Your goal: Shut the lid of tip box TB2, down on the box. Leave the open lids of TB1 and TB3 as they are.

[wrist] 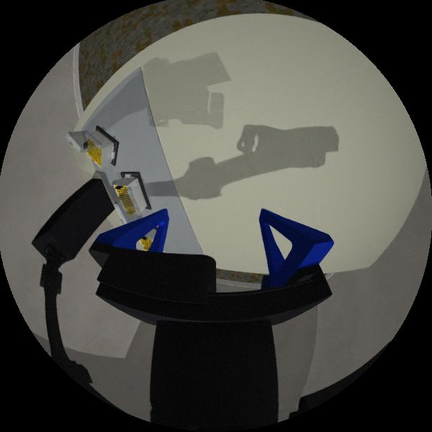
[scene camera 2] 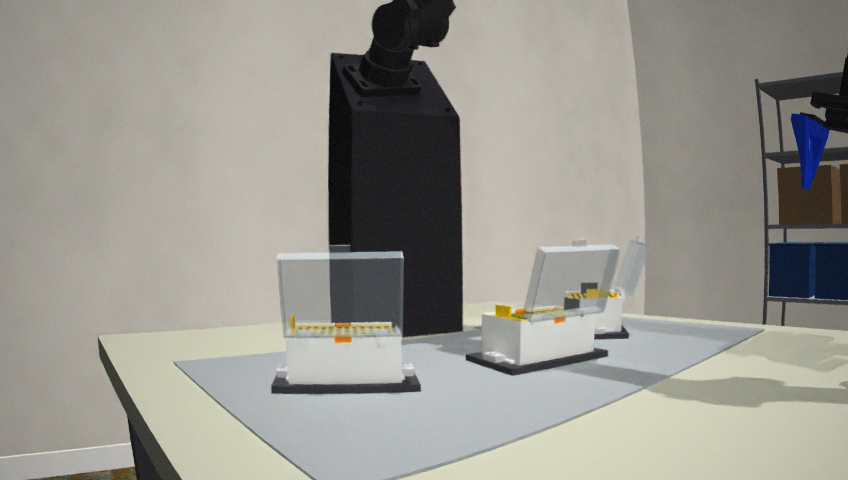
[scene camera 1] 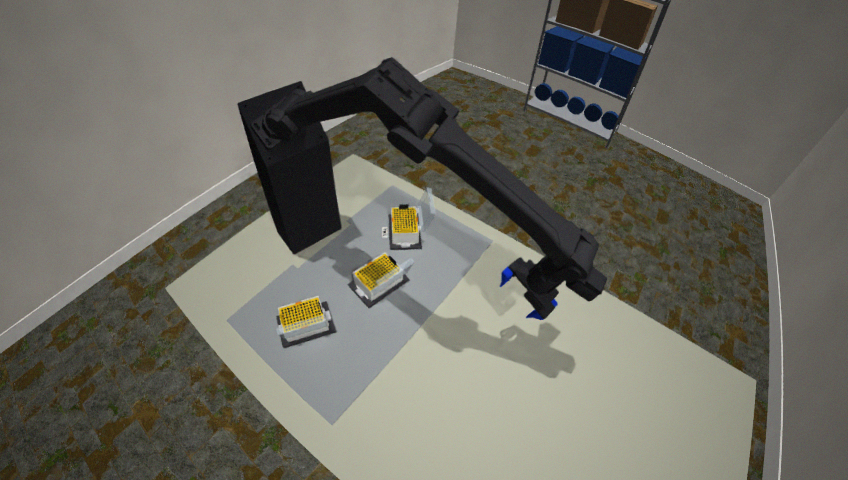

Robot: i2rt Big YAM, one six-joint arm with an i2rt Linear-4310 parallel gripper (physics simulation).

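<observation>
Three white tip boxes with yellow racks stand on dark bases; their TB labels cannot be read. The front box has its clear lid open and upright. The middle box has its lid open, leaning back. The back box has its lid open. My gripper is open and empty, high above the table and well away from the boxes. In the wrist view a finger partly hides the front box.
The boxes stand on a grey mat on the pale table. The black pedestal stands behind them. A small card lies beside the back box. A shelf unit stands beyond the table.
</observation>
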